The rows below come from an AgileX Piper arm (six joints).
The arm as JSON. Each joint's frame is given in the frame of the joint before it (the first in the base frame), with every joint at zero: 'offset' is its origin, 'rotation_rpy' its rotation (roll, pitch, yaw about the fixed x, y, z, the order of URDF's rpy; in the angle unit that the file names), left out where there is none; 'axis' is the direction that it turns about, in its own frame. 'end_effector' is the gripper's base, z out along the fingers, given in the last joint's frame.
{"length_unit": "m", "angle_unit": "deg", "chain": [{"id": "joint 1", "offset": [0.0, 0.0, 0.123], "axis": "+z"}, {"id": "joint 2", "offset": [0.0, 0.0, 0.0], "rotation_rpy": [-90.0, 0.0, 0.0], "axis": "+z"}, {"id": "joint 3", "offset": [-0.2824, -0.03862, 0.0], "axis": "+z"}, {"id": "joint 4", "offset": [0.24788, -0.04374, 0.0], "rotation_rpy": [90.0, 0.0, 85.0], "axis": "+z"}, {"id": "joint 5", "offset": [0.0, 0.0, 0.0], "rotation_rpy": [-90.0, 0.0, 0.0], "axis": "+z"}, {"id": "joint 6", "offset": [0.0, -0.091, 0.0], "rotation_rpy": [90.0, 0.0, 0.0], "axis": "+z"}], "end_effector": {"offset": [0.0, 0.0, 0.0]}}
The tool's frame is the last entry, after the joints.
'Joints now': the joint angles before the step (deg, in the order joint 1, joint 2, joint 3, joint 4, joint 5, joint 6). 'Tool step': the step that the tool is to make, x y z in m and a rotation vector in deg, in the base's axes. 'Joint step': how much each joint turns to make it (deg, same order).
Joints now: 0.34 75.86 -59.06 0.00 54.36 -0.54
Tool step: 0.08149 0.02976 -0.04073 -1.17 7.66 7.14
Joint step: 4.97 20.22 -13.28 0.00 0.76 -2.32
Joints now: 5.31 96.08 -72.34 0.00 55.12 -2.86
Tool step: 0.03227 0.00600 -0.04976 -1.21 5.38 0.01
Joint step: 0.66 10.78 -3.60 -1.01 -1.70 1.07
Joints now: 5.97 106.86 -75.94 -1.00 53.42 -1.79
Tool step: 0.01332 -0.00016 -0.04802 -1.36 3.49 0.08
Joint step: 0.00 7.42 0.00 -1.32 -3.80 0.68
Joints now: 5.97 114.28 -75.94 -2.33 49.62 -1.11
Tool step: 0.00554 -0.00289 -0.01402 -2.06 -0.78 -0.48
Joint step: 0.00 2.18 0.01 -3.07 -2.63 2.39
